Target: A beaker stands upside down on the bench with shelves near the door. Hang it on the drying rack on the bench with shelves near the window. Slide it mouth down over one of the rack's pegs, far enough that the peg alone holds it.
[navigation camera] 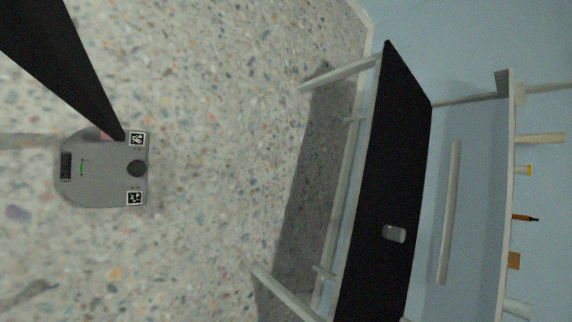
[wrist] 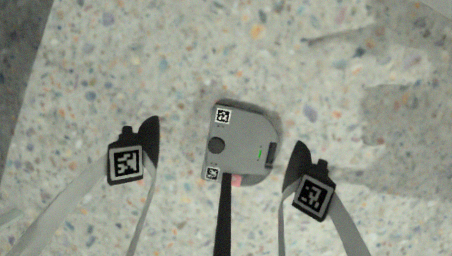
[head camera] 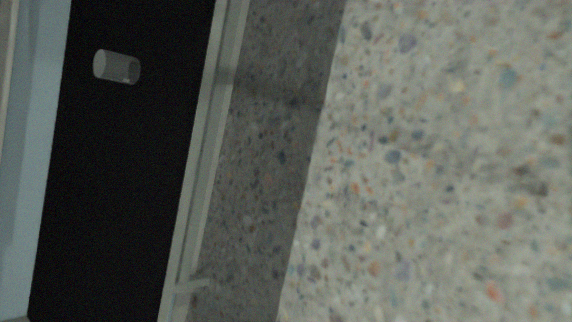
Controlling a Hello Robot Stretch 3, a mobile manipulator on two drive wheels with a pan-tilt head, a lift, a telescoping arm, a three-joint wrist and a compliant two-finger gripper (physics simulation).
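Where they show: gripper, fingertip midpoint: [wrist: 224,146]; robot's base, link origin: [navigation camera: 136,166] [wrist: 219,138].
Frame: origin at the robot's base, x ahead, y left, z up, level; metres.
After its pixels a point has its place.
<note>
A clear, greyish beaker [head camera: 116,67] {x 1.006, y -0.268, z 0.824 m} [navigation camera: 394,233] {x 1.006, y -0.267, z 0.824 m} stands on the black top of a bench [head camera: 120,190] {x 1.089, y 0.037, z 0.762 m} [navigation camera: 395,130] {x 1.113, y 0.253, z 0.762 m}. It is near the wall side of the top, with bare black surface around it. My gripper [wrist: 224,146] {x -0.024, y -0.195, z 0.946 m} is open in the wrist view and points down, with its two fingertips wide apart and nothing between them. The robot's own base shows far below the fingers. The gripper does not show in the head or navigation views, and the beaker does not show in the wrist view. The drying rack does not show in these views.
Above the bench is a wall shelf [navigation camera: 509,150] {x 1.349, y 0.154, z 1.204 m} with a pale rod [navigation camera: 542,138] {x 1.540, y 0.226, z 1.321 m}, a yellow-capped item [navigation camera: 523,170] {x 1.445, y 0.063, z 1.254 m}, an orange item [navigation camera: 522,218] {x 1.397, y -0.161, z 1.257 m} and an orange-brown block [navigation camera: 514,260] {x 1.332, y -0.346, z 1.241 m}. A bench leg [navigation camera: 285,292] {x 0.711, y -0.689, z 0.371 m} reaches toward the floor. The robot's base [navigation camera: 102,172] {x -0.120, y -0.020, z 0.159 m} stands apart from the bench.
</note>
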